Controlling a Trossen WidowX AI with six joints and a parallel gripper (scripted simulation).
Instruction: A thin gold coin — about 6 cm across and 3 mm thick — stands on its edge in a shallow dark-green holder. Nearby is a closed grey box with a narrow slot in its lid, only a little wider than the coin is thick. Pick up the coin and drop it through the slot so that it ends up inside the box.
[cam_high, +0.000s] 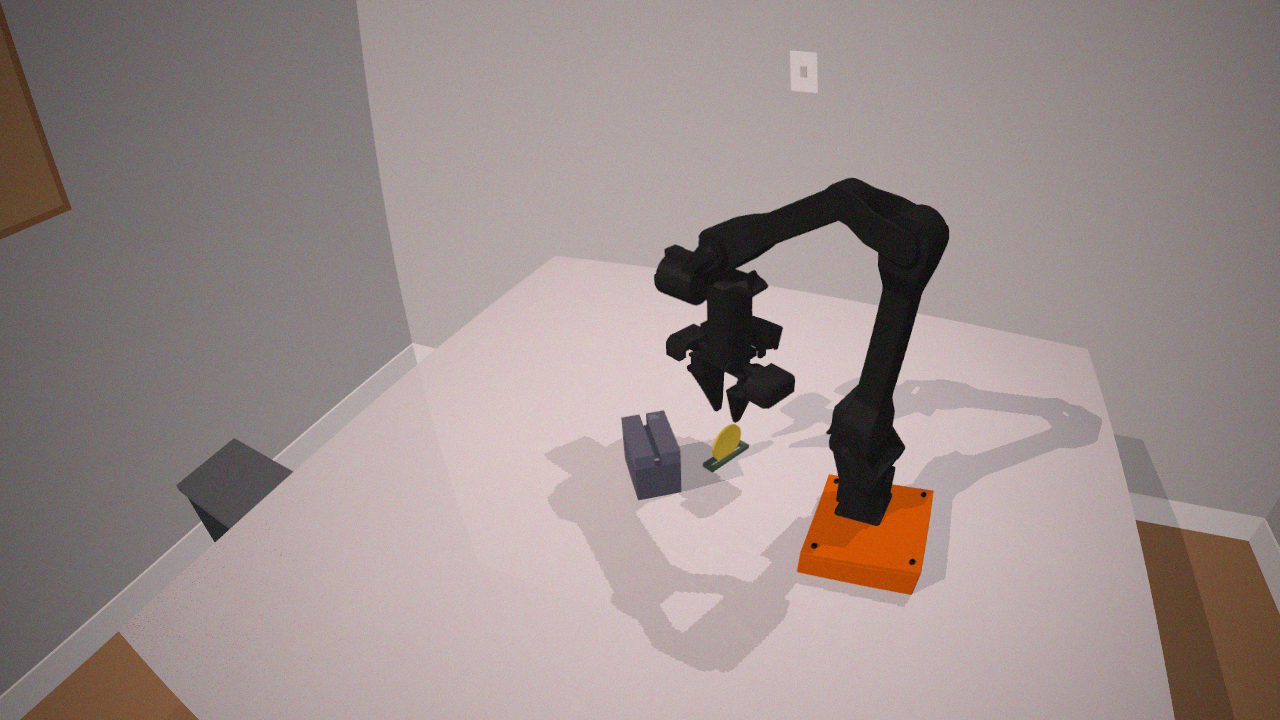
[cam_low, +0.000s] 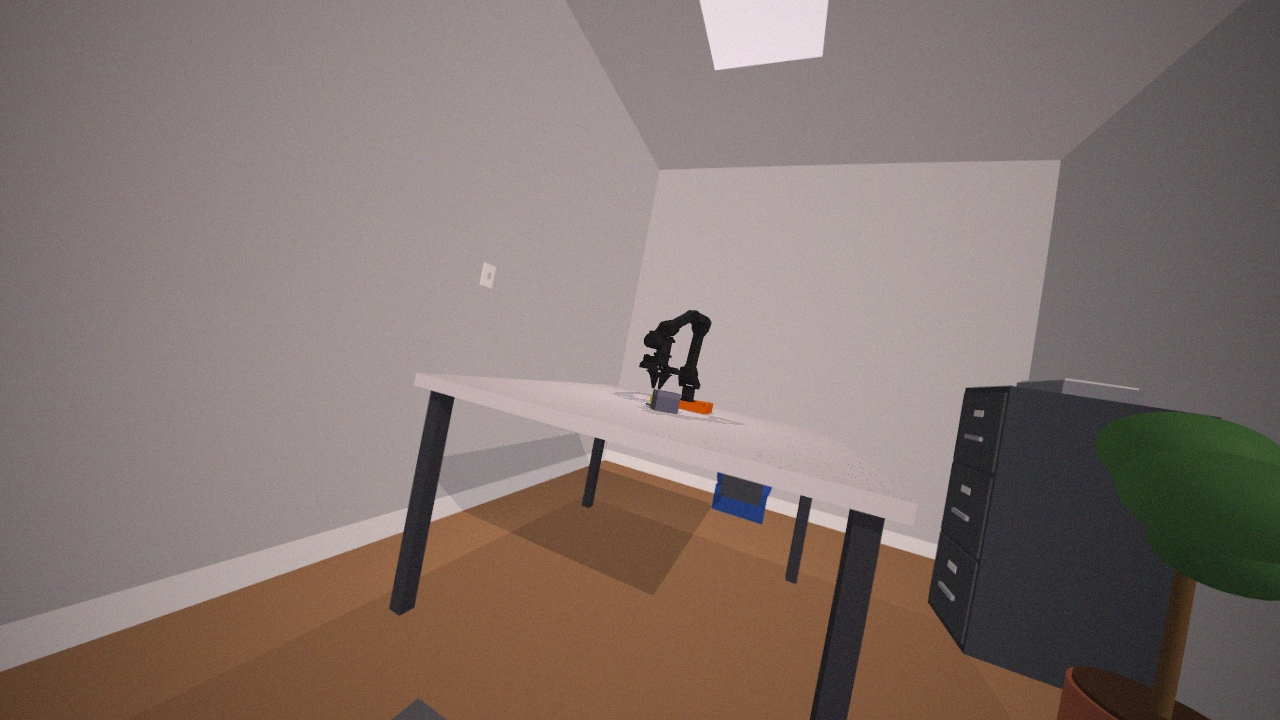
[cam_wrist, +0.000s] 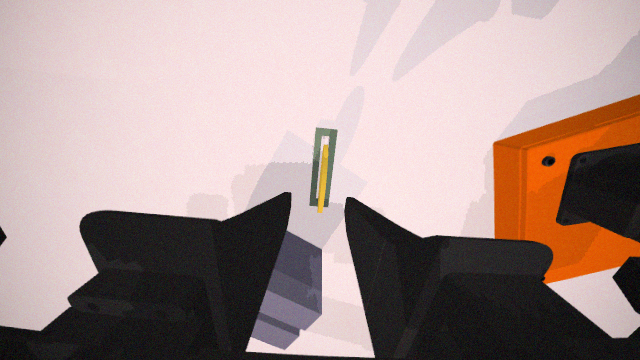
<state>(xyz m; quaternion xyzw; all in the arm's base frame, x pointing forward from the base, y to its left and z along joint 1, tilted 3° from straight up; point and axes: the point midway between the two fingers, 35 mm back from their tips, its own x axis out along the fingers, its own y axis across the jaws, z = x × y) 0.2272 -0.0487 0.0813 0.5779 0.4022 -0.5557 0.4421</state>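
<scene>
Right now the gold coin is 40 mm below my gripper tip.
</scene>
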